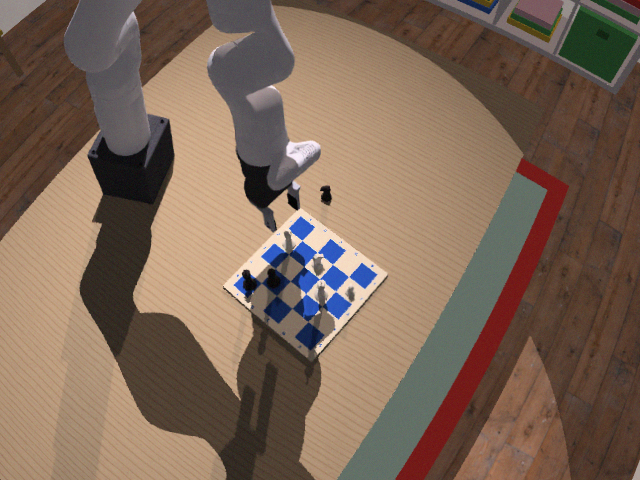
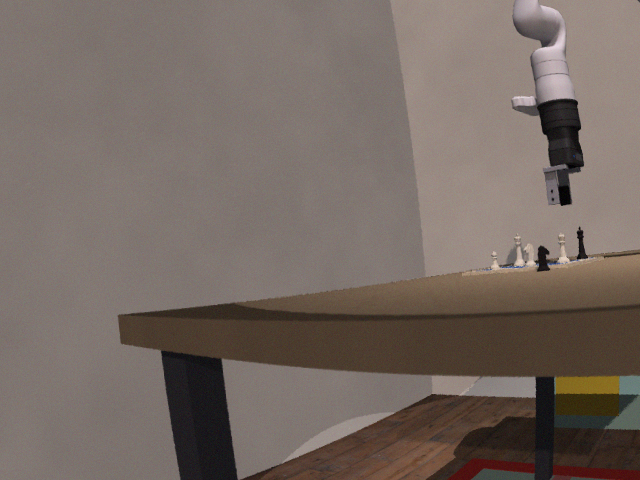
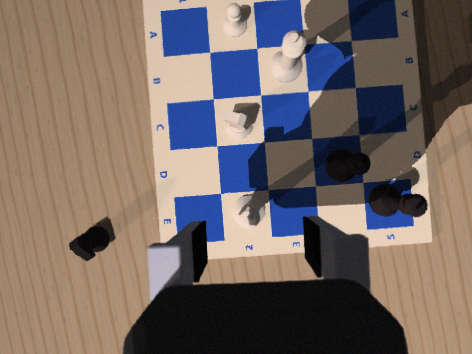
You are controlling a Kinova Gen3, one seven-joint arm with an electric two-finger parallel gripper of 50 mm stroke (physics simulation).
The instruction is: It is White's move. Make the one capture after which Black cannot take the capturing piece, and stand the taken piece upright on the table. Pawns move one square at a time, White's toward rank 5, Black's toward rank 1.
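Where they show: gripper, fingertip midpoint: (image 1: 282,216) (image 2: 560,204) (image 3: 255,239); arm's base, link origin: (image 1: 128,136).
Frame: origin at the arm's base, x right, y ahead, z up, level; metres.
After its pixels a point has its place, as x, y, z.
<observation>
My gripper (image 1: 283,217) @[-0.025, 0.352, -0.035] (image 2: 558,204) @[-0.025, 0.352, -0.035] (image 3: 255,239) @[-0.025, 0.352, -0.035] is open and empty, above the E edge of the board (image 3: 153,105) @[-0.082, 0.458, -0.139]. A white crowned piece (image 1: 288,241) @[-0.022, 0.360, -0.119] (image 2: 562,249) @[-0.031, 0.356, -0.115] (image 3: 247,211) @[-0.027, 0.362, -0.089] stands on E2, below the fingers. A black knight (image 1: 325,194) @[-0.151, 0.362, -0.128] (image 2: 542,258) @[-0.159, 0.361, -0.125] (image 3: 92,241) @[-0.151, 0.362, -0.126] stands upright on the table beside the board. A white knight (image 1: 317,263) @[-0.015, 0.428, -0.123] (image 2: 529,255) @[-0.024, 0.425, -0.120] (image 3: 239,125) @[-0.019, 0.421, -0.103] is on C2, a tall white piece (image 1: 321,293) @[0.033, 0.467, -0.118] (image 2: 517,250) @[0.023, 0.464, -0.108] (image 3: 287,65) @[0.026, 0.458, -0.116] on B3, a white pawn (image 1: 351,292) @[-0.001, 0.510, -0.129] (image 2: 494,260) @[-0.007, 0.505, -0.123] (image 3: 235,22) @[-0.004, 0.502, -0.124] on A2.
A black piece (image 1: 272,279) @[0.058, 0.379, -0.115] (image 3: 342,165) @[0.049, 0.377, -0.116] stands on D4. The tall black king (image 1: 248,280) @[0.085, 0.345, -0.107] (image 2: 580,242) @[0.077, 0.342, -0.106] (image 3: 387,201) @[0.076, 0.343, -0.118] stands on E5. The arm's dark base (image 1: 134,167) @[0.045, 0.060, -0.008] stands on the table. The arm's shadow crosses the board.
</observation>
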